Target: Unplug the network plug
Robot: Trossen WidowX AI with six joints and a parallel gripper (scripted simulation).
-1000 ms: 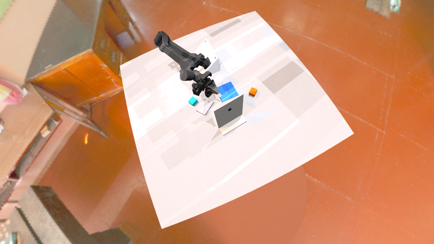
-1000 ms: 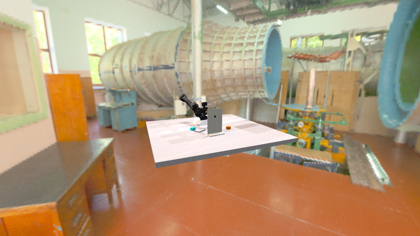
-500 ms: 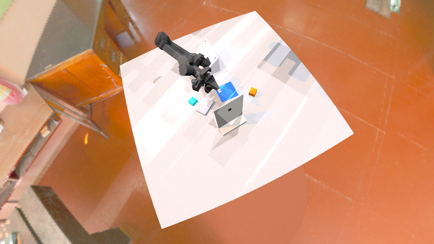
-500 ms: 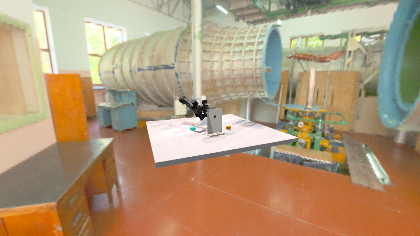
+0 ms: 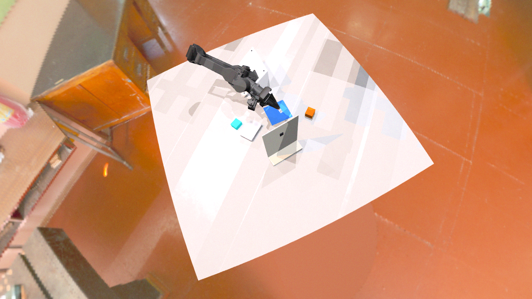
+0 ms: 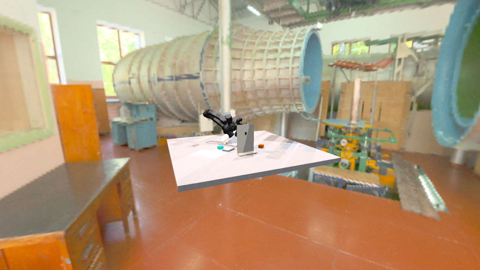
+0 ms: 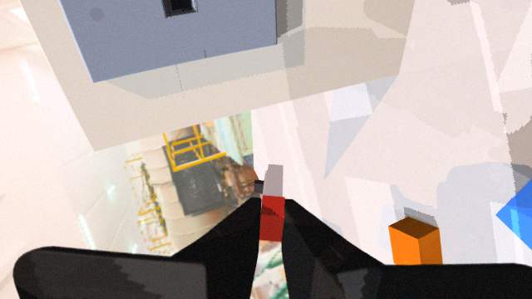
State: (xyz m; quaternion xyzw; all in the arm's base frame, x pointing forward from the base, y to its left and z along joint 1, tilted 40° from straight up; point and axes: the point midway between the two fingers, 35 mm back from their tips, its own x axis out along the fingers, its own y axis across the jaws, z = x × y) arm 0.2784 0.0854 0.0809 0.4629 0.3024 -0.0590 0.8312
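Right now the blue marked square is 9 cm behind my gripper tip, 2 cm to the left of it and 17 cm below it. The rest, counted from my gripper tip: small grey flat plate 4 cm behind, 15 cm to the right, 17 cm below; network plug 1 cm ahead; upright panel 13 cm ahead, 4 cm to the right, 6 cm below.
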